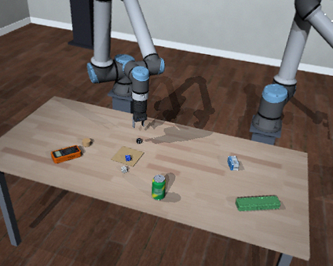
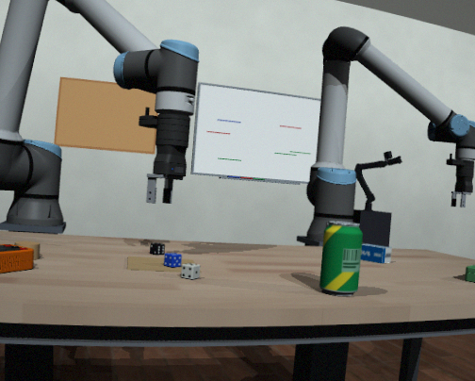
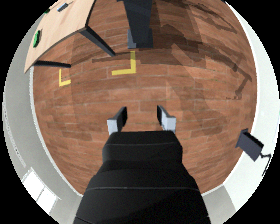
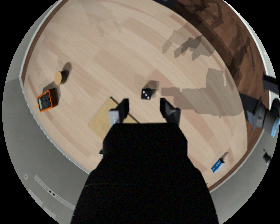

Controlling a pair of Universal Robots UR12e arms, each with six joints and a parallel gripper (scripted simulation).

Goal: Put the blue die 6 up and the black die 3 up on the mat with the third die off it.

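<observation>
The black die lies 120 mm below my right hand. Also, from my right hand: white die 270 mm ahead, 40 mm to the left, 120 mm below; blue die 180 mm ahead, 20 mm to the left, 120 mm below; tan mat 150 mm ahead, 130 mm below.
</observation>
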